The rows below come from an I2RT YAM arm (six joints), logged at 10 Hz.
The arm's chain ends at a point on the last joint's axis. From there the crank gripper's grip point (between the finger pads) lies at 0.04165 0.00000 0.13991 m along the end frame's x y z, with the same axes.
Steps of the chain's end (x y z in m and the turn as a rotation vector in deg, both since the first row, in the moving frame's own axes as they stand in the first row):
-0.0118 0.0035 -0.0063 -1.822 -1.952 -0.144
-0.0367 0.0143 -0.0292 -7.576 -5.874 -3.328
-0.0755 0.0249 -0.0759 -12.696 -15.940 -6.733
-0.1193 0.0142 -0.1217 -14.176 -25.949 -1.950
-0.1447 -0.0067 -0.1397 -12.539 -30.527 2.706
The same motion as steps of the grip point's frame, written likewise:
-0.0166 0.0079 -0.0050 -1.822 -1.952 -0.144
-0.0507 0.0310 -0.0267 -7.576 -5.874 -3.328
-0.1136 0.0539 -0.0728 -12.696 -15.940 -6.733
-0.1835 0.0493 -0.1217 -14.176 -25.949 -1.950
-0.2217 0.0248 -0.1415 -12.539 -30.527 2.706

